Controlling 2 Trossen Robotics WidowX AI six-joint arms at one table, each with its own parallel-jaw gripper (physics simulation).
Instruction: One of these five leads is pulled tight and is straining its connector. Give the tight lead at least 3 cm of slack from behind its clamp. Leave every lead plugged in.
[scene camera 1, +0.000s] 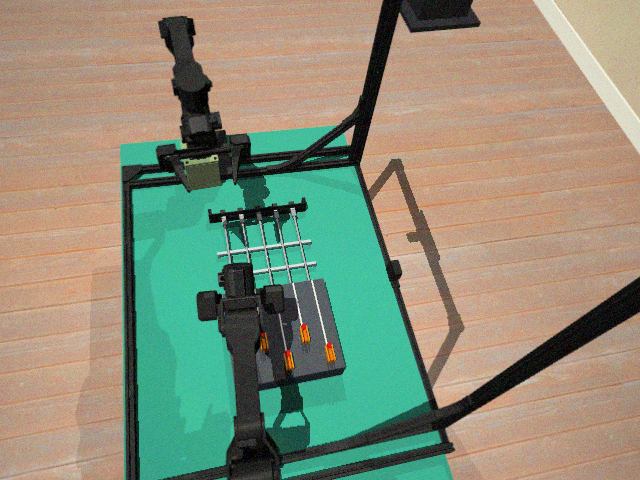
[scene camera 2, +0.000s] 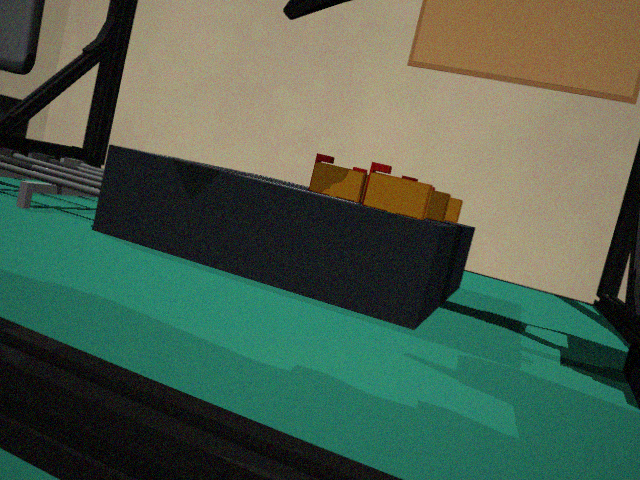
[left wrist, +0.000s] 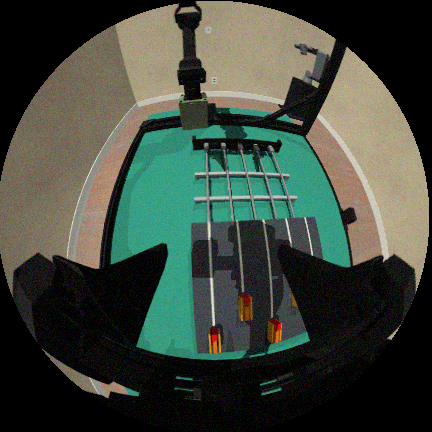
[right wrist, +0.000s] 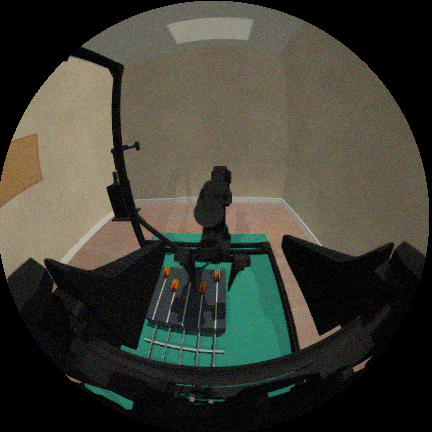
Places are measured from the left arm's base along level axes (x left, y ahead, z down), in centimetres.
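Pixels of known places: left gripper, between the fingertips: (left wrist: 224, 250) (right wrist: 210, 289); right gripper, between the fingertips: (scene camera 1: 212, 188) (right wrist: 224, 244); left arm's base, origin of its link: (left wrist: 212, 390); right arm's base, origin of its link: (left wrist: 192, 96).
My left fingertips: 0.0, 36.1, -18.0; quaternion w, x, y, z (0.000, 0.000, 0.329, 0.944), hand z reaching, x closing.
Note:
For each thing: its top centre in the pictures, then the offset to it from my left fingertips, as dx, dy, dz. "spot": a spot on its surface instead. Level surfaces: height alone.
- black rail, a spot on its surface: (scene camera 1: 258, 212) (left wrist: 239, 142) spot: -7.0, +34.5, +17.4
- dark grey block, a spot on its surface: (left wrist: 310, 227) spot: -20.6, +6.0, +13.6
- green table top, height of its surface: dz +20.2
Five thin leads run from a black rail (scene camera 1: 258, 212) (left wrist: 235, 145) to a dark grey block (scene camera 1: 330, 320) (scene camera 2: 258, 237) (left wrist: 310, 227). Orange pieces with red tops, such as one (scene camera 1: 330, 352) (left wrist: 215, 340) (right wrist: 202, 287), stand at the leads' ends on the block; the left arm hides one in scene camera 1. The leads look straight; I cannot tell which is tight. My left gripper (scene camera 1: 240, 302) (left wrist: 224, 250) (right wrist: 210, 289) is open and empty above the block. My right gripper (scene camera 1: 212, 187) is open and empty, high beyond the rail.
Two pale bars (scene camera 1: 224, 254) (scene camera 1: 312, 264) cross the leads between rail and block. An olive box (scene camera 1: 203, 173) (left wrist: 194, 112) shows at the right arm. A black frame (scene camera 1: 129, 310) edges the green table top (scene camera 1: 170, 232), with posts rising at one side.

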